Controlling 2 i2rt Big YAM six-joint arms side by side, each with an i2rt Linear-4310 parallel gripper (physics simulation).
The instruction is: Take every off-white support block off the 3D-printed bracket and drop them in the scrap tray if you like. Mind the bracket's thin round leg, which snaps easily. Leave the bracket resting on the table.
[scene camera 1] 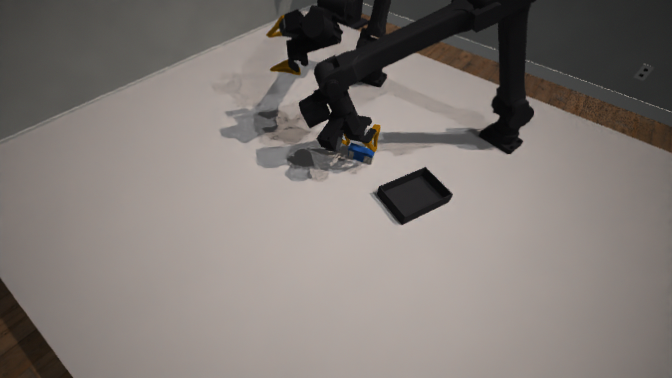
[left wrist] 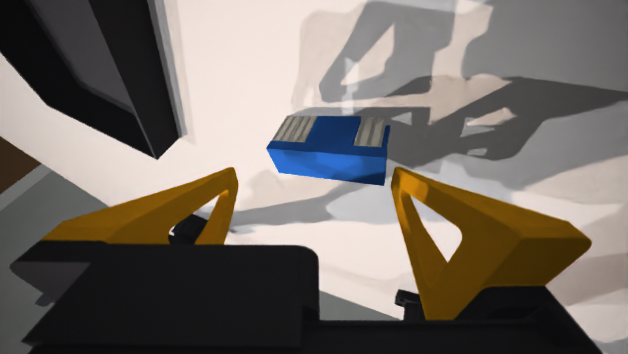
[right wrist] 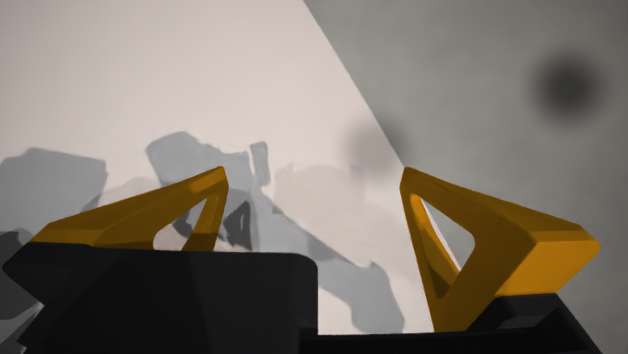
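Observation:
The blue bracket (scene camera 1: 360,151) (left wrist: 332,164) rests on the white table. Two ribbed off-white support blocks show on it. One block (left wrist: 296,129) is at its left end and the other block (left wrist: 371,132) near its right end in the left wrist view. The thin round leg cannot be made out. My left gripper (scene camera 1: 361,143) (left wrist: 314,175) is open, with its fingertips close above the bracket, which is not gripped. My right gripper (scene camera 1: 271,52) (right wrist: 314,176) is open and empty, raised at the upper left of the scene view. The black scrap tray (scene camera 1: 428,207) (left wrist: 145,90) shows no blocks inside.
The tray stands to the lower right of the bracket in the scene view and at the upper left in the left wrist view. A grey wall (scene camera 1: 100,60) (right wrist: 500,150) borders the table on the right arm's side. Shadows of both arms fall around the bracket.

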